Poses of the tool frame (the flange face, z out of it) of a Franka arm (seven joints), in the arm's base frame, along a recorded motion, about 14 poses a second.
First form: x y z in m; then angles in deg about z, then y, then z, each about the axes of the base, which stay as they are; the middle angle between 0 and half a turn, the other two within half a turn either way.
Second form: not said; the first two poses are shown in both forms.
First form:
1: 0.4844 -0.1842 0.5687 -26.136 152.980 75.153
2: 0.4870 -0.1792 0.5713 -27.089 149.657 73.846
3: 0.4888 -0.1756 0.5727 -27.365 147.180 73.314
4: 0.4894 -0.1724 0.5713 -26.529 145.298 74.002
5: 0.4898 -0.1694 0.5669 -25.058 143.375 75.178
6: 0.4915 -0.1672 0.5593 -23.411 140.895 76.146
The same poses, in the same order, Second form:
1: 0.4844 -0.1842 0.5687 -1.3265 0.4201 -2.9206
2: 0.4870 -0.1792 0.5713 -1.3177 0.4665 -2.8811
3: 0.4888 -0.1756 0.5727 -1.3100 0.5022 -2.8534
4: 0.4894 -0.1724 0.5713 -1.3043 0.5344 -2.8416
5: 0.4898 -0.1694 0.5669 -1.3020 0.5709 -2.8366
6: 0.4915 -0.1672 0.5593 -1.3037 0.6173 -2.8292
